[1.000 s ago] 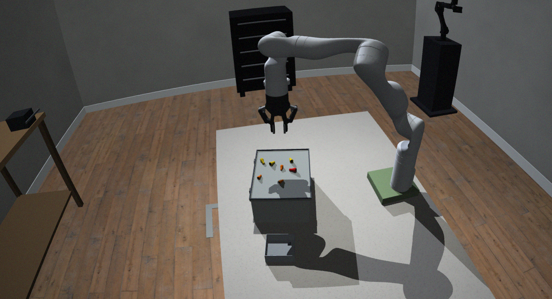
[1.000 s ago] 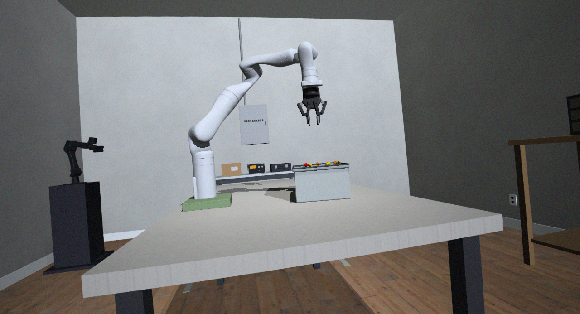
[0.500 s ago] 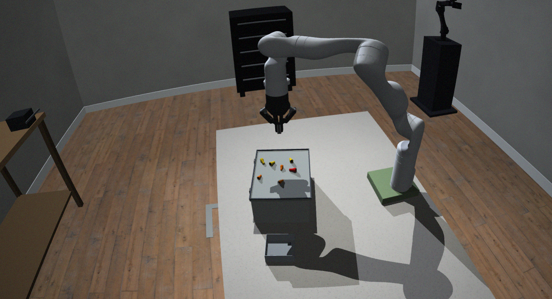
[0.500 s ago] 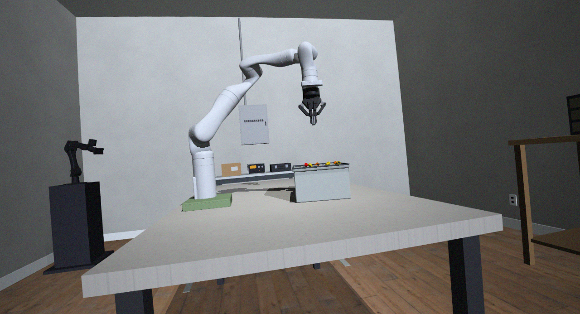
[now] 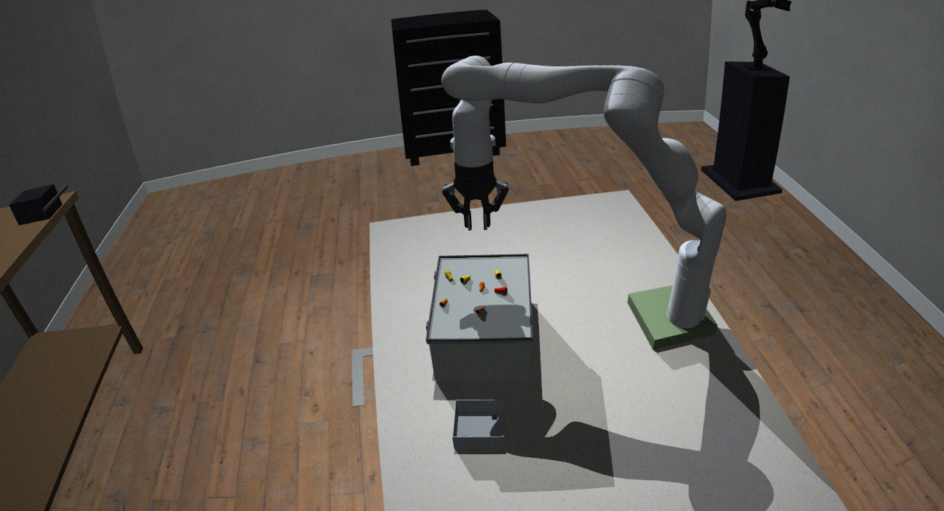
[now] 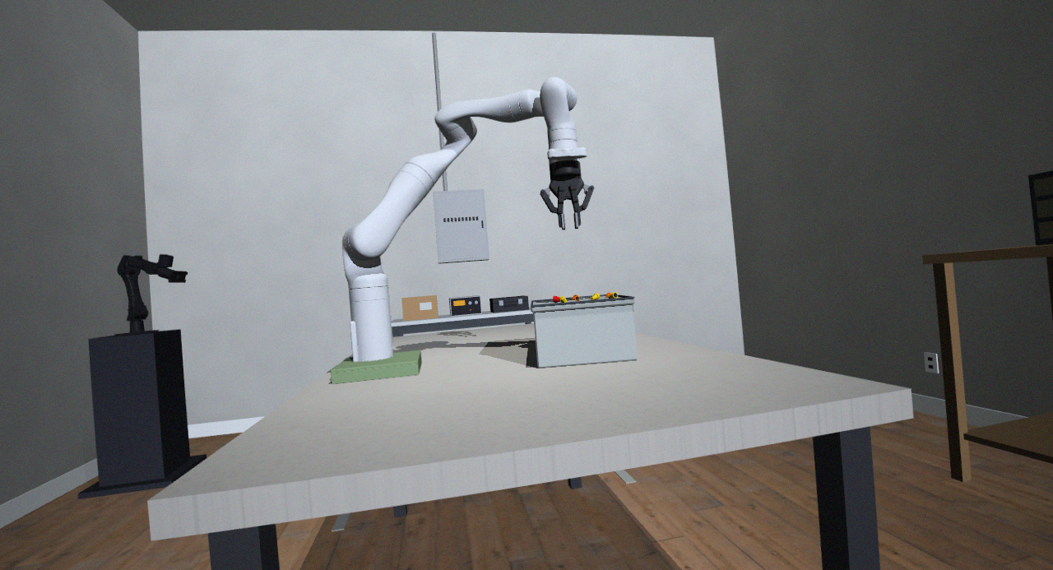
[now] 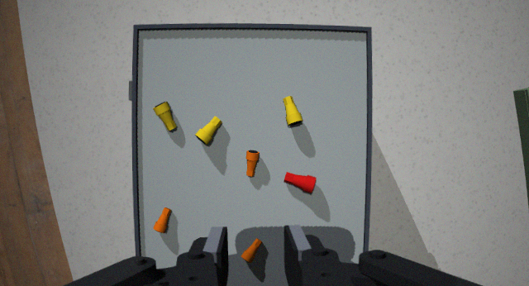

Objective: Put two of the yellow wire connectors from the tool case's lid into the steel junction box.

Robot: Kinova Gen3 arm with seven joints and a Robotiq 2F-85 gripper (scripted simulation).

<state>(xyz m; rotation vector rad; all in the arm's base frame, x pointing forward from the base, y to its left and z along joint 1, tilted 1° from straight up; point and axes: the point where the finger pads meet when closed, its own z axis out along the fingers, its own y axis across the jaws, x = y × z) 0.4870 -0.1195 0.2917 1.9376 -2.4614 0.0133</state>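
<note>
The red connector is 40 mm behind my hand, 10 mm to the left of it and 190 mm below it. Round my hand: tool case 230 mm below.
</note>
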